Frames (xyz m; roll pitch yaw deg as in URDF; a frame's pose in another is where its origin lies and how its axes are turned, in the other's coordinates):
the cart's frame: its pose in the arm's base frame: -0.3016 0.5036 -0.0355 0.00 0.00 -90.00
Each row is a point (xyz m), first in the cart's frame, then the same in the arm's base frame.
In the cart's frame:
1: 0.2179 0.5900 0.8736
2: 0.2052 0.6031 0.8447
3: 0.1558 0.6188 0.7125
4: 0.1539 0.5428 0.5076
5: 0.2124 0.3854 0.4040
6: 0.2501 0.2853 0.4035
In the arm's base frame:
1: 0.2884 0.2857 0.8381
2: 0.3015 0.2984 0.8092
3: 0.3172 0.3478 0.6770
4: 0.2412 0.3497 0.4721
5: 0.0838 0.2912 0.3685
6: -0.0163 0.2535 0.3680

